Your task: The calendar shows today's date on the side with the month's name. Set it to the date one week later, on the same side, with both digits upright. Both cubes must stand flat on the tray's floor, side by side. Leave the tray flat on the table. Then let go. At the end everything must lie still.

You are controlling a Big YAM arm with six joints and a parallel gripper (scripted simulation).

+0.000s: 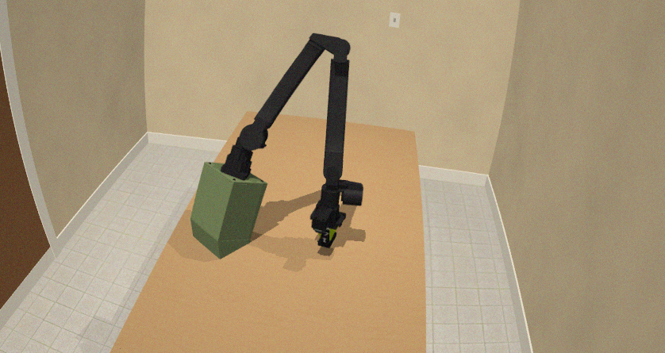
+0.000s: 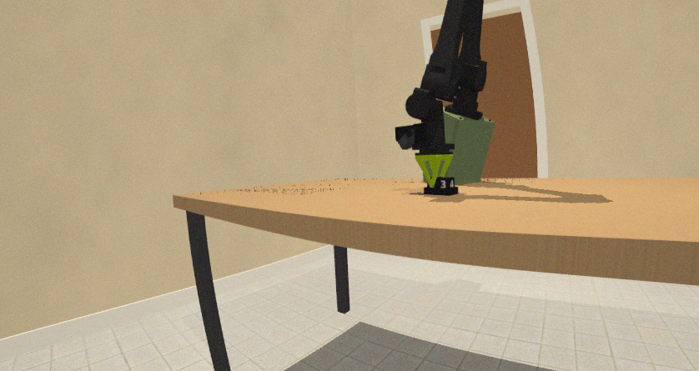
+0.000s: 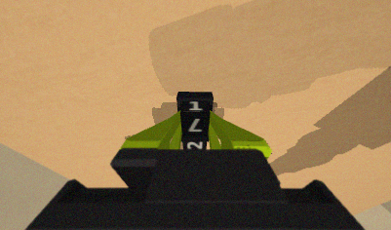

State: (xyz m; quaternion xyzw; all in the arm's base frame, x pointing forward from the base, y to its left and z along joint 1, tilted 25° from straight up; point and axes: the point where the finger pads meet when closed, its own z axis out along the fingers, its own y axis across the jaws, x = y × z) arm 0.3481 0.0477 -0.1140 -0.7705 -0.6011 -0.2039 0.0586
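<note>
Right now the black tray is 20 mm to the left of my hand and 20 mm below it.
</note>
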